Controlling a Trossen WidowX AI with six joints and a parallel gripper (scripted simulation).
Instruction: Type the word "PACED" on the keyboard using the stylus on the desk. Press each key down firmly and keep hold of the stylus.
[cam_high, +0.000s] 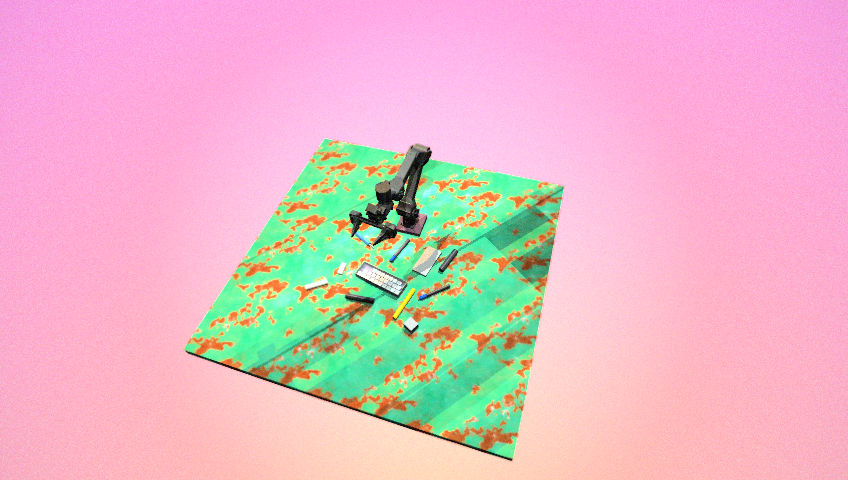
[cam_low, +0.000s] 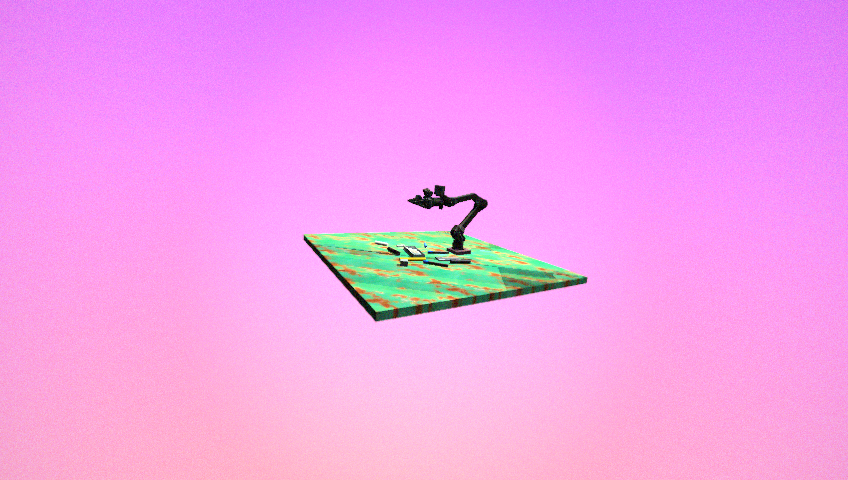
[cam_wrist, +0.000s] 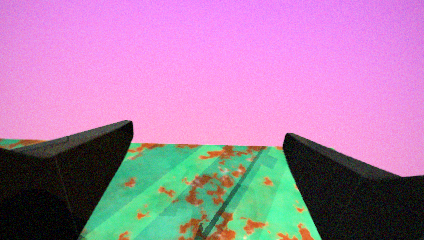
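Right now my gripper tip is 190 mm past the blue stylus, 130 mm to the left of it and 310 mm above it. The rest, counted from my gripper tip: yellow pencil (20 mm ahead, 160 mm to the left, 310 mm below); then grey cube (90 mm ahead, 230 mm to the left, 300 mm below); then pale stick (100 mm ahead, 210 mm to the right, 310 mm below).
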